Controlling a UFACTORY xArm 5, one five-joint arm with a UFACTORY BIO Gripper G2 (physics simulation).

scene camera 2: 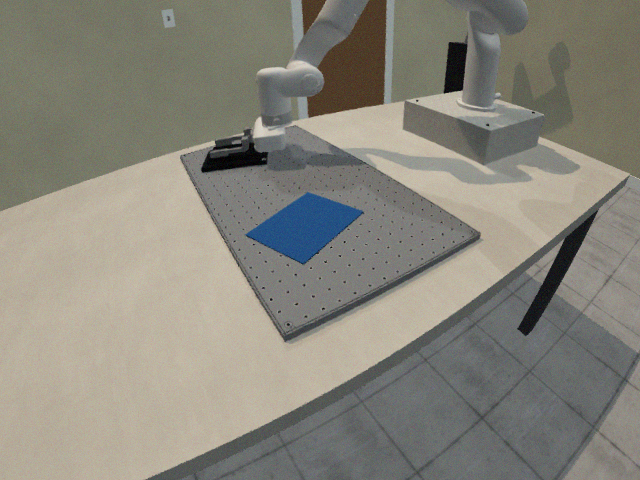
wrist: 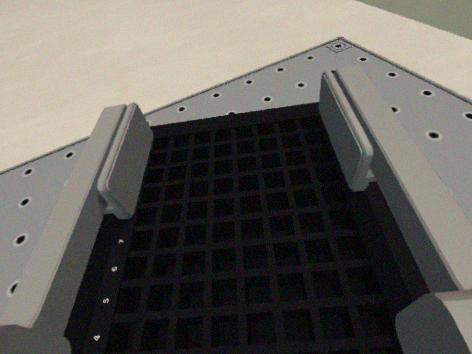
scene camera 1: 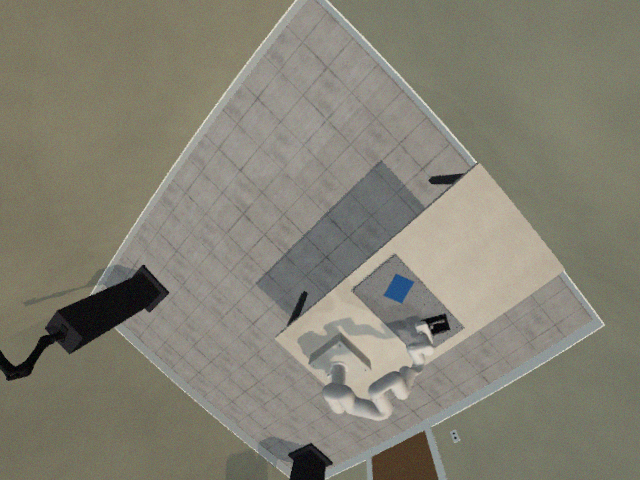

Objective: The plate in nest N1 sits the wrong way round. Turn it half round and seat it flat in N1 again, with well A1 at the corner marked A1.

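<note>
The black plate, a grid of square wells, lies in the black nest near one corner of the grey board. In the wrist view the numbers 4 to 7 show along its left rim, rising away from the camera. Well A1 and the nest's A1 mark do not show, and black on black hides how flat the plate sits. My gripper is shut, with nothing held. Its two fingers stand apart even so and lie over the plate's top; their pads cover parts of its side rims.
A blue square sheet lies on the grey perforated board. The arm's grey base box stands on the cream table. The board's corner shows beyond the plate in the wrist view.
</note>
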